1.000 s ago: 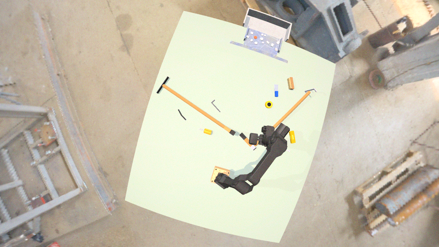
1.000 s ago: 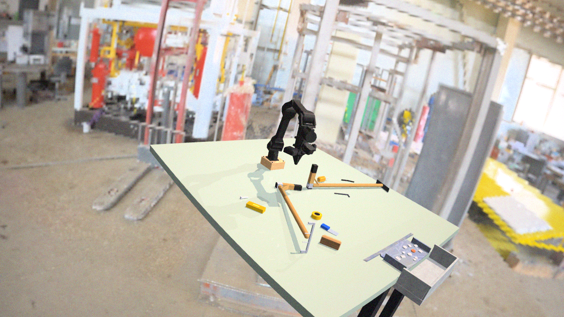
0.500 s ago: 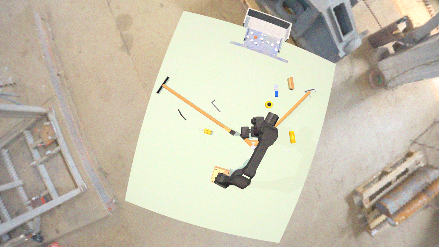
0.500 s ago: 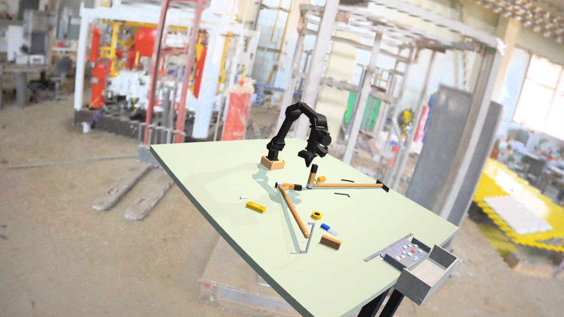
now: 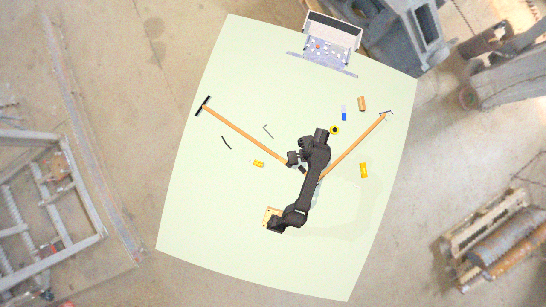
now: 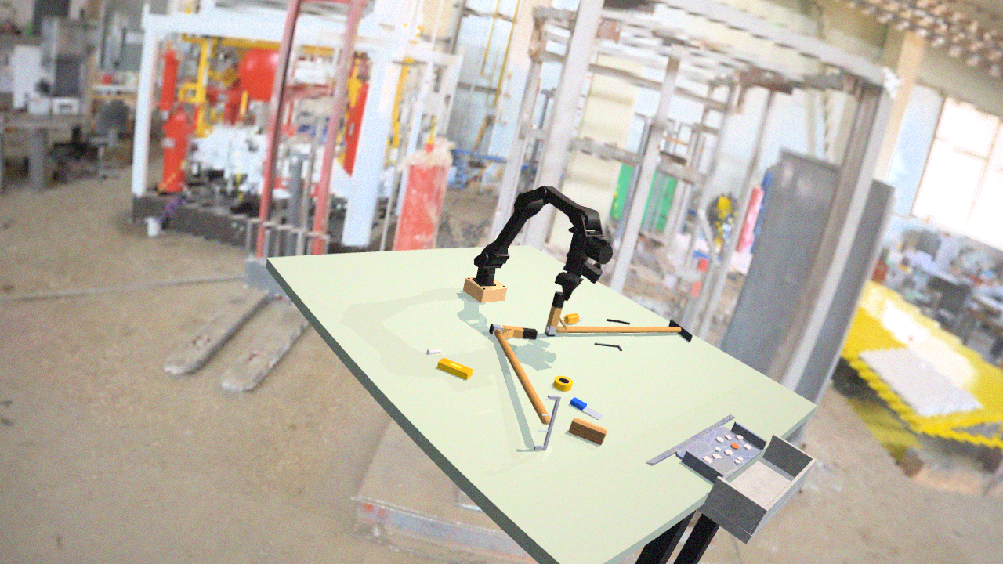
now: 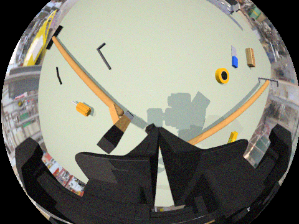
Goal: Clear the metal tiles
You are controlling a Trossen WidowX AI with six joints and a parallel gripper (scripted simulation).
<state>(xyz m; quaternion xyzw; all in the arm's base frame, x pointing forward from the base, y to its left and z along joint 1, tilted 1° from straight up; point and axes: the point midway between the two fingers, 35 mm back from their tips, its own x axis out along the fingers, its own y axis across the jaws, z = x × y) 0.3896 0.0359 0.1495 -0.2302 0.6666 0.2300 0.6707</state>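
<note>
My gripper tip is now 40 mm past the long scraper, 320 mm to the right of it and 100 mm above it. Round my gripper tip: yellow tape roll: 210 mm ahead, 120 mm to the right, 150 mm below; then blue piece: 330 mm ahead, 130 mm to the right, 150 mm below; then yellow-handled screwdriver: 150 mm behind, 190 mm to the left, 140 mm below.
</note>
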